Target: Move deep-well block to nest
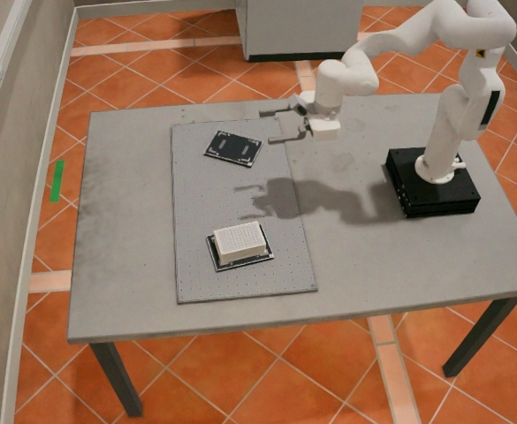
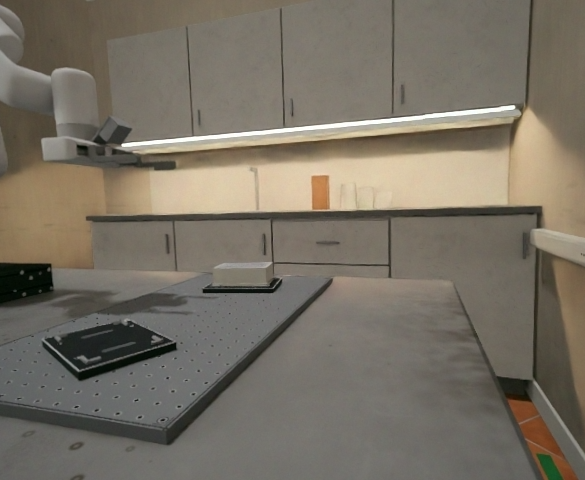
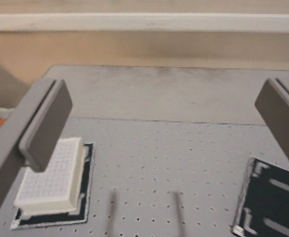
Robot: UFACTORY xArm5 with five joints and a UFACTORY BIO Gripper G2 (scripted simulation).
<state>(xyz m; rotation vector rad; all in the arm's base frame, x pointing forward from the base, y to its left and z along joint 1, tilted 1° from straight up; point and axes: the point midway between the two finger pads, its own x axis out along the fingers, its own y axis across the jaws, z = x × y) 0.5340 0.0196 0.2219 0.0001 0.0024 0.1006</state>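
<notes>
The white 96-well deep-well block is 250 mm below my hand, 190 mm to the left of it and 100 mm ahead of it. Also, from my hand: black plate nest N1 (270 mm below, 190 mm to the left, 100 mm ahead); black plate nest N2 (270 mm below, 210 mm to the right, 80 mm ahead).
</notes>
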